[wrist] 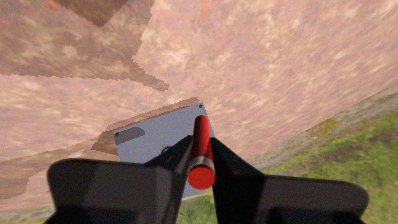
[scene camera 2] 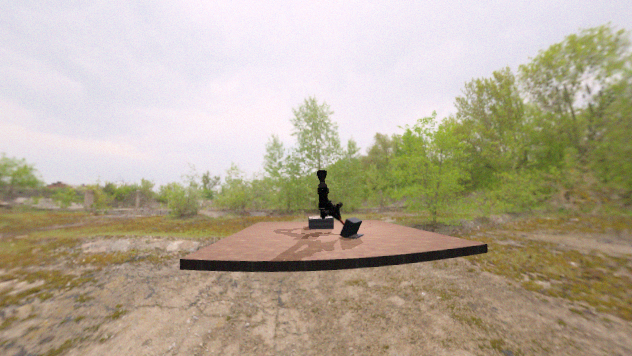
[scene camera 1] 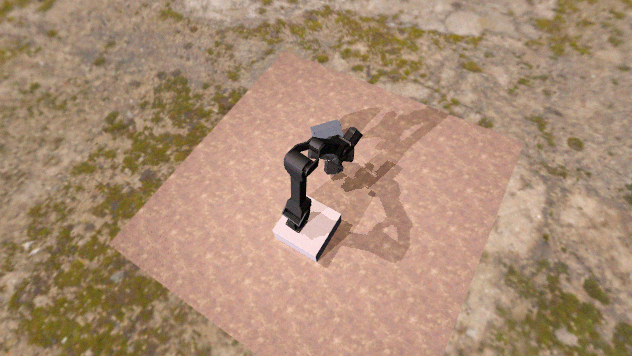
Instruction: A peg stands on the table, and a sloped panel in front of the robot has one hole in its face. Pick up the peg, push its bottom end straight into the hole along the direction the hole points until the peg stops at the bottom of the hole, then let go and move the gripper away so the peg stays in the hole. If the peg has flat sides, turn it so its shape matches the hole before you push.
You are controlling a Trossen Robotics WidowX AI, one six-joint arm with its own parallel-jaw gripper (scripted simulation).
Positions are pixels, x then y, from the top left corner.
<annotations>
my gripper: holds a red round peg (wrist: pixel 201 175)
</annotations>
